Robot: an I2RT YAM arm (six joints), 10 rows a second.
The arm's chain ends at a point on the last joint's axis. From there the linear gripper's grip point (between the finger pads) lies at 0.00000 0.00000 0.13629 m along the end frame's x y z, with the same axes.
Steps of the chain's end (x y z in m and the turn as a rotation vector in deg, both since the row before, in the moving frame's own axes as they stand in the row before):
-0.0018 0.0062 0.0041 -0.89 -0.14 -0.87
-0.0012 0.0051 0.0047 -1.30 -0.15 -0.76
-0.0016 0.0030 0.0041 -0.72 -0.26 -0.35
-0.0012 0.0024 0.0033 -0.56 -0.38 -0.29
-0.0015 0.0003 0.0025 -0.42 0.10 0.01
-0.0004 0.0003 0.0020 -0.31 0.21 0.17
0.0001 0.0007 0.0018 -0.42 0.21 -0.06
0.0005 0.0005 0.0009 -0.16 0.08 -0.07
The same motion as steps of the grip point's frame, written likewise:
-0.0021 0.0083 0.0041 -0.89 -0.14 -0.87
-0.0015 0.0082 0.0047 -1.30 -0.15 -0.76
-0.0022 0.0047 0.0041 -0.72 -0.26 -0.35
-0.0021 0.0037 0.0033 -0.56 -0.38 -0.29
-0.0013 0.0013 0.0025 -0.42 0.10 0.01
0.0001 0.0010 0.0020 -0.31 0.21 0.17
0.0006 0.0017 0.0018 -0.42 0.21 -0.06
0.0007 0.0009 0.0009 -0.16 0.08 -0.07

